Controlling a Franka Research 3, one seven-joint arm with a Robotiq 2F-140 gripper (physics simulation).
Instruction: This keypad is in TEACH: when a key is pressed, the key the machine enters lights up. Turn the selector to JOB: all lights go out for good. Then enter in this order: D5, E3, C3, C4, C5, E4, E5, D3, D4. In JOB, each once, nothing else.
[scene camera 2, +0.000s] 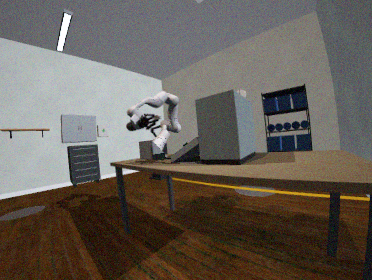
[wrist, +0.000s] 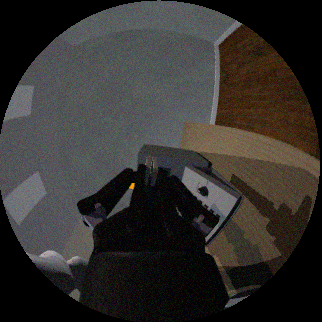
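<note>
The keypad machine shows in scene camera 2 as a dark sloped console on the table. In the wrist view its pale panel lies right of the fingers, partly hidden by the right-hand finger linkage. A dark round part stands out on the panel, with small dark shapes lower down; whether it is the selector I cannot tell. Key labels and any lights are too small and grainy to read. My gripper is shut, its fingertips together, with no object visible between them. In scene camera 2 the dark gripper shows above and left of the console.
A large grey cabinet stands on the wooden table beside the console. A smaller grey box stands behind the arm's base. A dark grey housing rises beyond the fingertips. A shelf rack with blue bins stands at the far wall.
</note>
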